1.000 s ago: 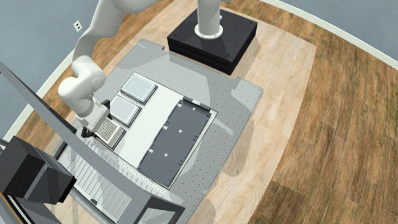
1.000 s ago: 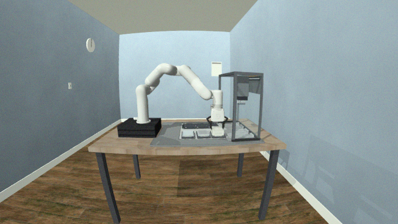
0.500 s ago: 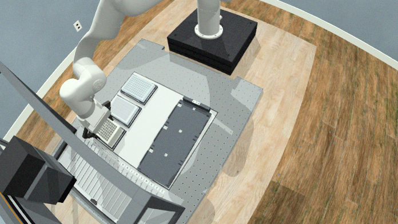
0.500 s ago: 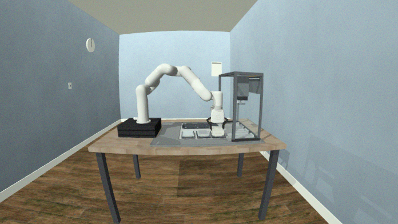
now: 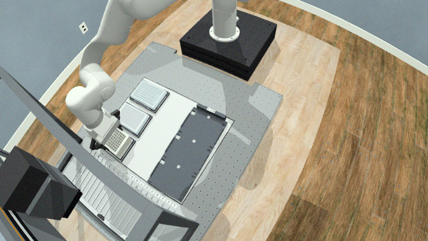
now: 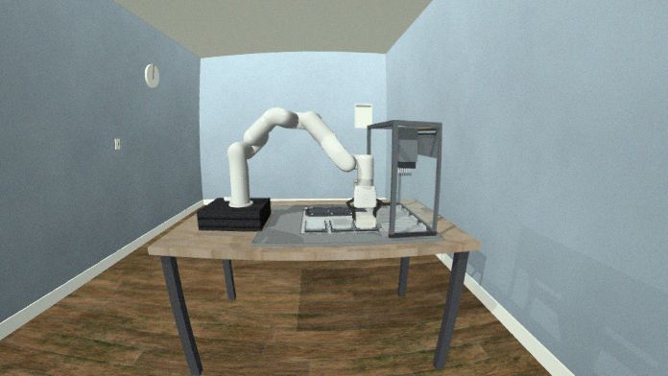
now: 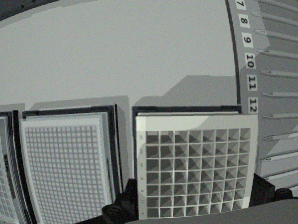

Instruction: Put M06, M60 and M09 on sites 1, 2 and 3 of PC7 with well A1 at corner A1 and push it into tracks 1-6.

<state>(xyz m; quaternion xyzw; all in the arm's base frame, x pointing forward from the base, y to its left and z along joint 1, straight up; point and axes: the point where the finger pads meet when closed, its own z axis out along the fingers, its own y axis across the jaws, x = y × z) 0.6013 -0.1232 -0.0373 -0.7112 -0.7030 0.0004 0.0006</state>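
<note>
Now: the plate nest S3 4 cm below my hand. From my hand the other things lie so: plate nest S2 (11 cm behind, 4 cm below); then carrier PC7 (11 cm behind, 26 cm to the left, 3 cm below); then plate nest S1 (22 cm behind, 4 cm below).
</note>
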